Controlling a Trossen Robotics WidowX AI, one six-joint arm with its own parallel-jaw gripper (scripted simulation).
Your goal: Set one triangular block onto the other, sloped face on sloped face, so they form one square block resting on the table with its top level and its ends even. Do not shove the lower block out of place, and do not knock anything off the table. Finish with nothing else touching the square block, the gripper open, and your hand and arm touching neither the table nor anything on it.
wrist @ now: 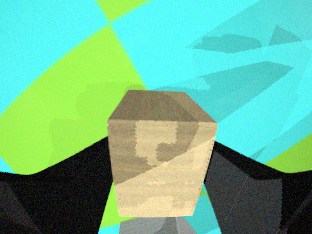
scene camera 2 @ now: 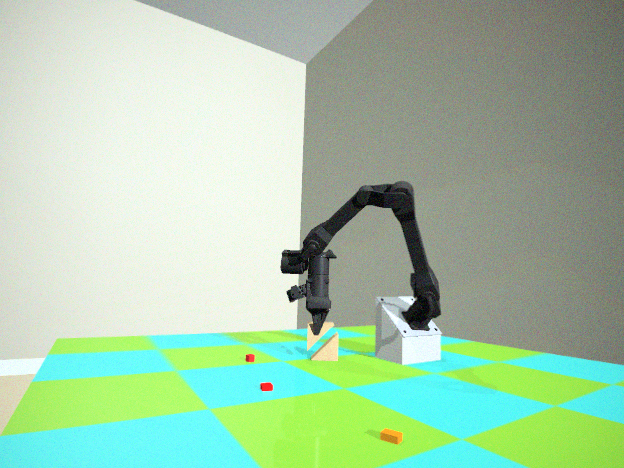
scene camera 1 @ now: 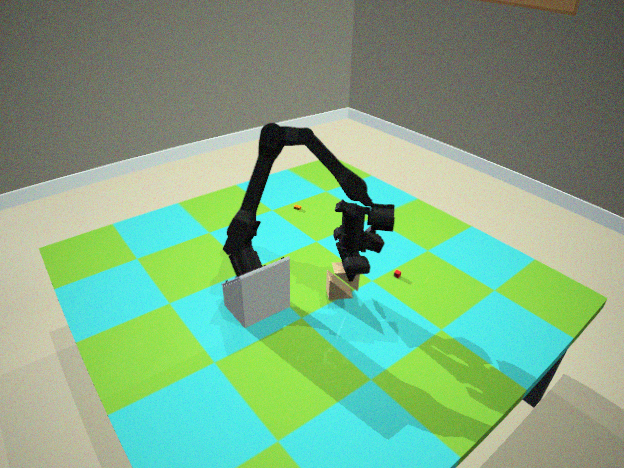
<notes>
The gripper (scene camera 1: 348,275) holds a tan triangular block (wrist: 160,142).
The gripper shows as well in the wrist view (wrist: 157,139) and in scene camera 2 (scene camera 2: 316,333).
</notes>
